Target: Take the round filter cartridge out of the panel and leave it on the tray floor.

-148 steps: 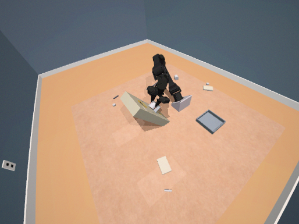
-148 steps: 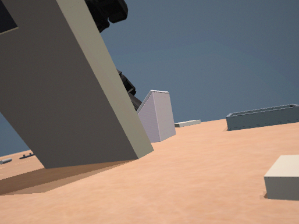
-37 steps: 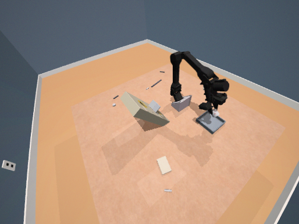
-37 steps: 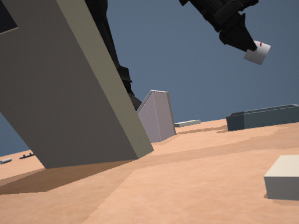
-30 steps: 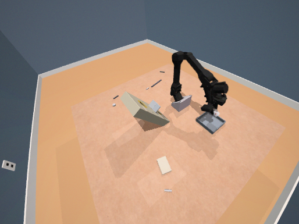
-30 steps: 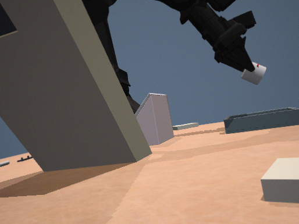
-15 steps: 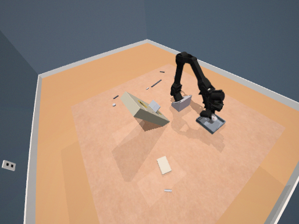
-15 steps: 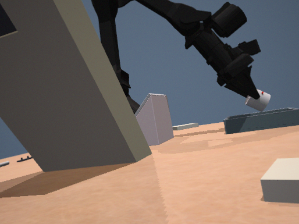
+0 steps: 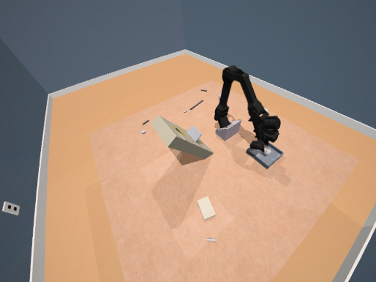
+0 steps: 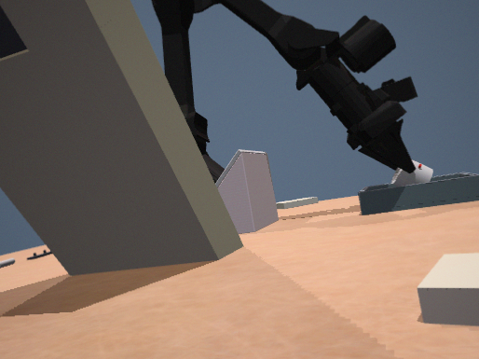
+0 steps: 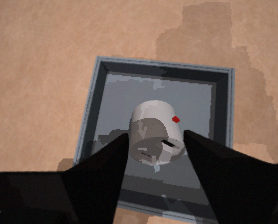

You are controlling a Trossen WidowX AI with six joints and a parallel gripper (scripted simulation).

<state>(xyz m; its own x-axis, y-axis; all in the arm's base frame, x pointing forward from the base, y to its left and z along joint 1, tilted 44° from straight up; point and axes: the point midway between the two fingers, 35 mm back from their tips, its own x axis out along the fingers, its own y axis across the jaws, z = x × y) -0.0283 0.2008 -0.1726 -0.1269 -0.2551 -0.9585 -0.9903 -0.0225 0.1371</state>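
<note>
Right now my gripper tip is 10 mm to the left of the round grey filter cartridge and 10 mm above it. The rest, counted from my gripper tip: beige service panel (350 mm ahead, 310 mm to the right, 110 mm above); tray (10 mm to the left, 40 mm below).
</note>
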